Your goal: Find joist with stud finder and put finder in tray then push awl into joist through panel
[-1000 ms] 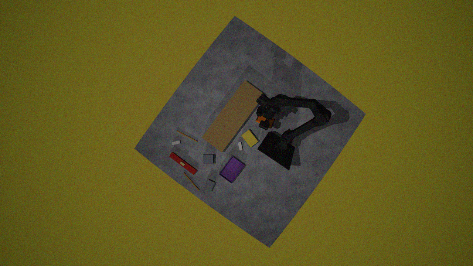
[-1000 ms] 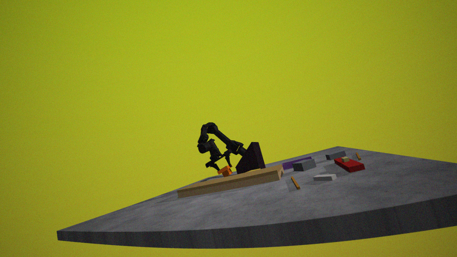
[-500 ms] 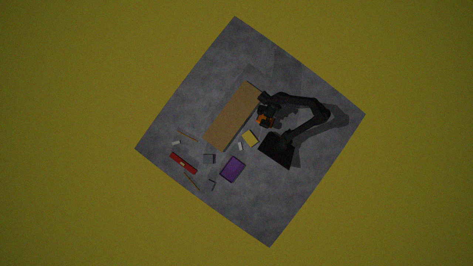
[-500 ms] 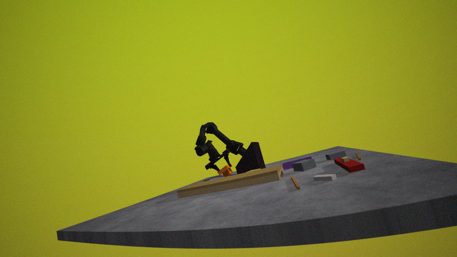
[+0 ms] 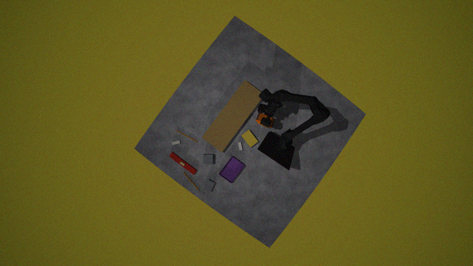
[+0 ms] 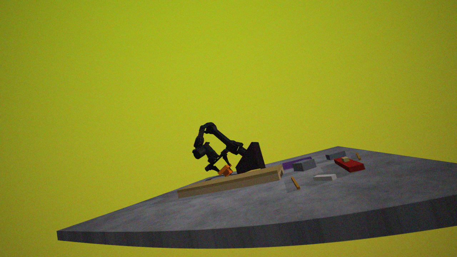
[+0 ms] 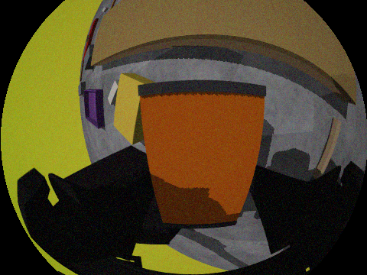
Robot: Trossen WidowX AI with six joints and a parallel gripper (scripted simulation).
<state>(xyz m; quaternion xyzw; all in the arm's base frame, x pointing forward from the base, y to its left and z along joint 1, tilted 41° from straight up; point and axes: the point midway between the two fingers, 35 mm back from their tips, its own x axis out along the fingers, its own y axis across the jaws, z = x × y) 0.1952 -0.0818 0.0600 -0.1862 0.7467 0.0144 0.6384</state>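
Right now my gripper tip is 2 cm short of the awl, 14 cm to the left of it and 6 cm above it. The rest, counted from my gripper tip: yellow block (16 cm to the left, 6 cm below); then purple tray (6 cm behind, 42 cm to the left, 6 cm below); then orange stud finder (2 cm behind, 1 cm to the left, 2 cm below).
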